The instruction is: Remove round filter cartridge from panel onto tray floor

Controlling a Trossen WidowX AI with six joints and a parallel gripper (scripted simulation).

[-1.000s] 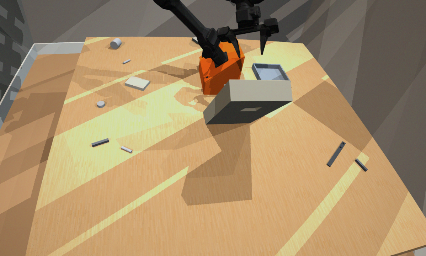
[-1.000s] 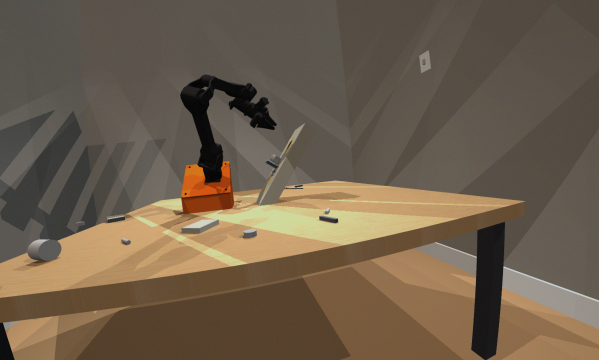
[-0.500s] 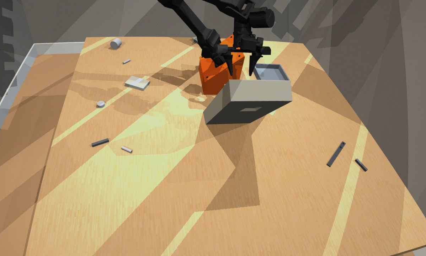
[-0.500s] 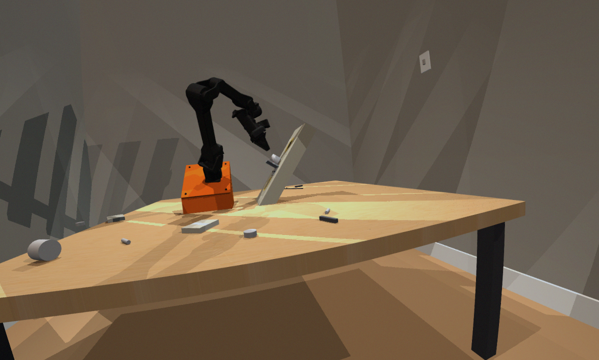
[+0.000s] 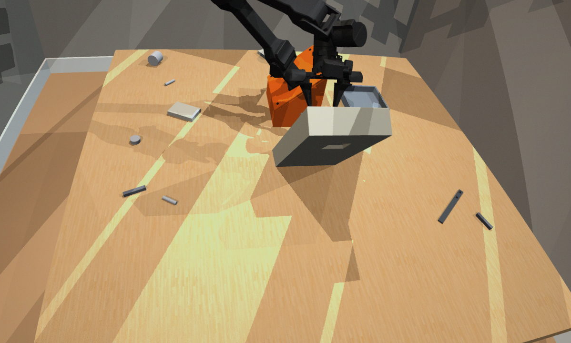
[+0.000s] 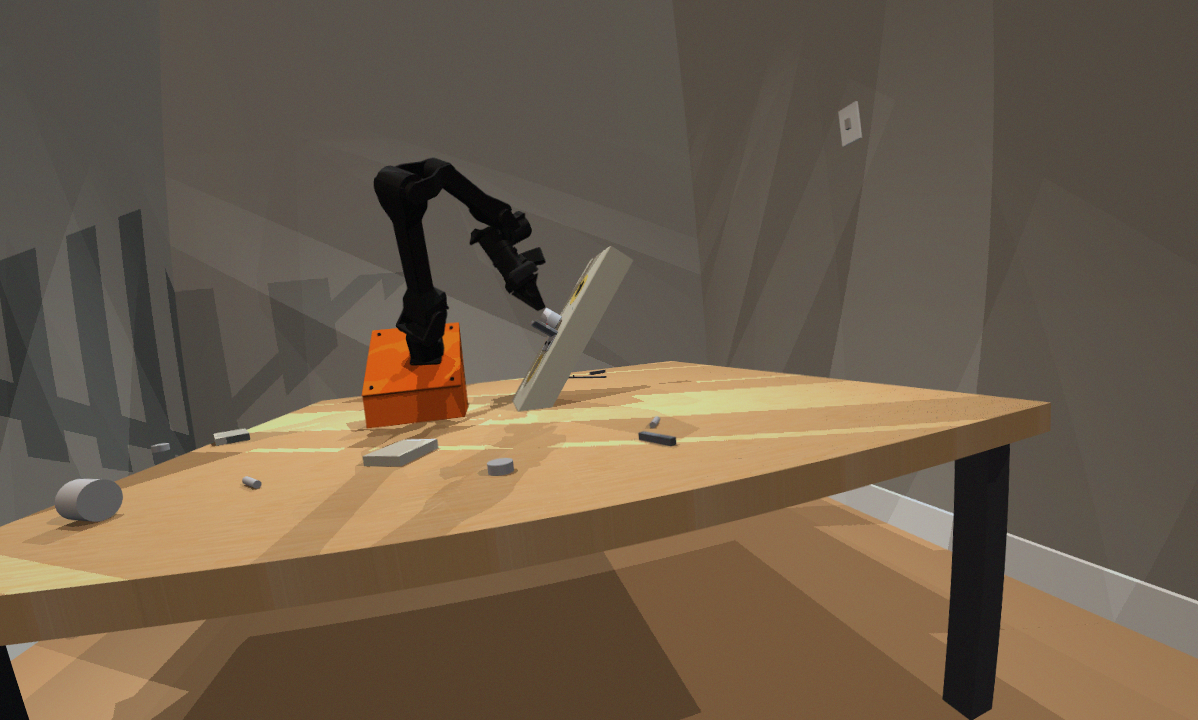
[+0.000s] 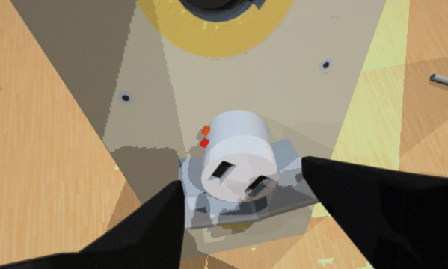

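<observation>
Now: gripper tip 10 mm short of the round filter cartridge and 30 mm above it. The rest, counted from my gripper tip: beige service panel: 60 mm ahead, 50 mm below; then grey tray: 350 mm behind, 250 mm to the left, 200 mm below.
</observation>
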